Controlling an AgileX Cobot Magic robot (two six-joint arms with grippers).
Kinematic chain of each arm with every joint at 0, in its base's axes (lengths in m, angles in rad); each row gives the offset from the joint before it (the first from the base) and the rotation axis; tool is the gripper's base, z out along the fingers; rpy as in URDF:
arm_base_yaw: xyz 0 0 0.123 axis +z
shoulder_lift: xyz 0 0 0 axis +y
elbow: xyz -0.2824 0 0.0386 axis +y
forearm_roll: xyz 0.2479 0 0.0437 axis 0.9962 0 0.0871
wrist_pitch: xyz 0 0 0 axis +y
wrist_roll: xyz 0.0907 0 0.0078 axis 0.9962 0 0.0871
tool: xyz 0 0 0 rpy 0 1.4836 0
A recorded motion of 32 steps. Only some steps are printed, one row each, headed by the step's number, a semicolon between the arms.
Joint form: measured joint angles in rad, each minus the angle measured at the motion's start. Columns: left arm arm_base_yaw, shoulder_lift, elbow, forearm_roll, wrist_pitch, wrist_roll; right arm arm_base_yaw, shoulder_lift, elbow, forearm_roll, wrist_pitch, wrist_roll.
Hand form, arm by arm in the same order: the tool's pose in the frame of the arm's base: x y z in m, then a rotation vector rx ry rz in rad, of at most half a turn. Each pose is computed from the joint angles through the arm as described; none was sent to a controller.
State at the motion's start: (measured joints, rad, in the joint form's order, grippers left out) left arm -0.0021 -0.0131 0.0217 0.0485 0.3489 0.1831; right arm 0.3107 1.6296 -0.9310 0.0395 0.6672 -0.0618
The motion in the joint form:
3: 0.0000 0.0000 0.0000 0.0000 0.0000 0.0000; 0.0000 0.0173 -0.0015 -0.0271 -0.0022 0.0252
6: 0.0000 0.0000 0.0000 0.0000 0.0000 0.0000; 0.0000 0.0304 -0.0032 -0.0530 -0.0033 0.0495
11: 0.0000 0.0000 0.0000 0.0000 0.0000 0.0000; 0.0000 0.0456 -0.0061 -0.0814 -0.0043 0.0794
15: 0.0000 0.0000 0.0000 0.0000 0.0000 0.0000; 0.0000 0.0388 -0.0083 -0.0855 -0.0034 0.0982
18: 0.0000 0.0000 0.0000 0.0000 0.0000 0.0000; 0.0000 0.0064 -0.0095 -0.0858 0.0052 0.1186
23: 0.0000 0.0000 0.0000 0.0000 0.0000 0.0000; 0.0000 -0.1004 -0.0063 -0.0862 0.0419 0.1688
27: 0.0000 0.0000 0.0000 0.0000 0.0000 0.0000; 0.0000 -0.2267 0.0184 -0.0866 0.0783 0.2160
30: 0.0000 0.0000 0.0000 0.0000 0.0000 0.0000; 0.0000 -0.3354 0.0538 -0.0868 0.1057 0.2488
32: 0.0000 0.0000 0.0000 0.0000 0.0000 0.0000; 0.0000 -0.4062 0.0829 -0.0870 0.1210 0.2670
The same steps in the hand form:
3: 0.0531 0.0014 0.1751 0.2008 1.8332 0.1738; 0.2862 0.0926 0.1847 -0.4829 2.8251 0.0677
6: 0.0531 0.0014 0.1751 0.2008 1.8332 0.1738; 0.2878 0.0916 0.1812 -0.4757 2.8349 0.0438
11: 0.0531 0.0014 0.1751 0.2008 1.8332 0.1738; 0.2898 0.0906 0.1773 -0.4633 2.8457 0.0181
15: 0.0531 0.0014 0.1751 0.2008 1.8332 0.1738; 0.2899 0.0904 0.1799 -0.4392 2.8410 0.0192
18: 0.0531 0.0014 0.1751 0.2008 1.8332 0.1738; 0.2876 0.0896 0.1898 -0.4061 2.8210 0.0282
23: 0.0531 0.0014 0.1751 0.2008 1.8332 0.1738; 0.2757 0.0856 0.2194 -0.3246 2.7654 0.0540
27: 0.0531 0.0014 0.1751 0.2008 1.8332 0.1738; 0.2554 0.0790 0.2467 -0.2503 2.7092 0.0822
30: 0.0531 0.0014 0.1751 0.2008 1.8332 0.1738; 0.2345 0.0721 0.2635 -0.2001 2.6687 0.1038
32: 0.0531 0.0014 0.1751 0.2008 1.8332 0.1738; 0.2199 0.0674 0.2713 -0.1728 2.6450 0.1167

